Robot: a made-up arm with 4 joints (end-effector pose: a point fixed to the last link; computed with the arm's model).
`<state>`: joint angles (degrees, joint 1 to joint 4).
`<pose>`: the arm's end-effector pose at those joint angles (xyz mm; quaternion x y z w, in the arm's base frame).
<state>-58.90 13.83 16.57 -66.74</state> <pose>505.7 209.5 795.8 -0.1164 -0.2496 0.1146 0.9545</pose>
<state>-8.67 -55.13 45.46 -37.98</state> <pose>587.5 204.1 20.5 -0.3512 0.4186 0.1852 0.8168</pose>
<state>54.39 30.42 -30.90 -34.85</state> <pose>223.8 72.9 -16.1 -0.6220 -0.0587 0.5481 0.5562</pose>
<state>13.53 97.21 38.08 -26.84</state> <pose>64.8 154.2 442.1 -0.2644 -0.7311 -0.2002 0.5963</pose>
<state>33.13 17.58 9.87 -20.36</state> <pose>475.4 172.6 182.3 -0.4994 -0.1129 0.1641 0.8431</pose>
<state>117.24 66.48 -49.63 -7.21</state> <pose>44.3 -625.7 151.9 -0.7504 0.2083 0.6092 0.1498</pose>
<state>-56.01 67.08 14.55 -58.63</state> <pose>248.3 130.0 853.0 -0.1834 -0.4318 -0.2735 0.8397</pose>
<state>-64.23 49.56 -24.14 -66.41</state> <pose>198.0 253.3 938.9 -0.1885 -0.5968 0.0381 0.7790</pose>
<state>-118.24 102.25 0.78 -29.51</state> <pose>66.1 -230.7 1007.7 0.2890 -0.3603 -0.6519 0.6014</pose>
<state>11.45 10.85 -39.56 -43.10</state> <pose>236.4 388.3 268.3 -0.3073 -0.1523 0.5998 0.7229</pose>
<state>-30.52 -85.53 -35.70 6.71</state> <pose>458.1 541.7 473.0 0.4829 0.6089 0.4091 0.4781</pose>
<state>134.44 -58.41 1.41 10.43</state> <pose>518.9 -788.7 518.4 -0.7434 0.2742 -0.4715 0.3871</pose>
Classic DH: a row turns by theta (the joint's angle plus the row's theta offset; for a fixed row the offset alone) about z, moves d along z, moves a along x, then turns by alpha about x. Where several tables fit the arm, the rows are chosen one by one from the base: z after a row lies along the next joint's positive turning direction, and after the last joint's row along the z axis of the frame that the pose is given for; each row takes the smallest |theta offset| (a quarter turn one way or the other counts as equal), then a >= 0, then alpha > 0; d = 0 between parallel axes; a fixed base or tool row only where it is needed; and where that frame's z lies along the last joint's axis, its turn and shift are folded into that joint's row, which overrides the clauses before.
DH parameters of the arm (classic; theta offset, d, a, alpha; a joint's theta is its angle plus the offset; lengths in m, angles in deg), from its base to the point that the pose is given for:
base (fixed): -90 0.5204 0.1295 90
joint 1: -90 -0.2578 0.3384 -90
joint 2: 71.19 -0.1674 -0.0485 77.29
joint 3: 63.38 -0.3214 -0.1115 78.4
joint 4: -0.82 0.3281 -0.0094 117.9
tool (fixed): 78.13 0.0298 0 0

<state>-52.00 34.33 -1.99 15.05</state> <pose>363.7 223.3 846.7 0.4550 -0.2423 0.0116 0.8568</pose>
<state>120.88 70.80 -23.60 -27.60</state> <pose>131.7 -561.2 144.3 -0.7884 -0.0299 0.6145 0.0058</pose>
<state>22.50 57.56 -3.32 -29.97</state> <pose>247.5 295.2 259.9 -0.5036 -0.4391 0.2415 0.7037</pose>
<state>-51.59 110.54 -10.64 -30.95</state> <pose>50.6 367.9 783.7 -0.1763 -0.7054 -0.3118 0.6117</pose>
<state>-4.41 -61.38 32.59 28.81</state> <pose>562.7 215.6 -18.7 -0.0072 0.5101 -0.2278 0.8293</pose>
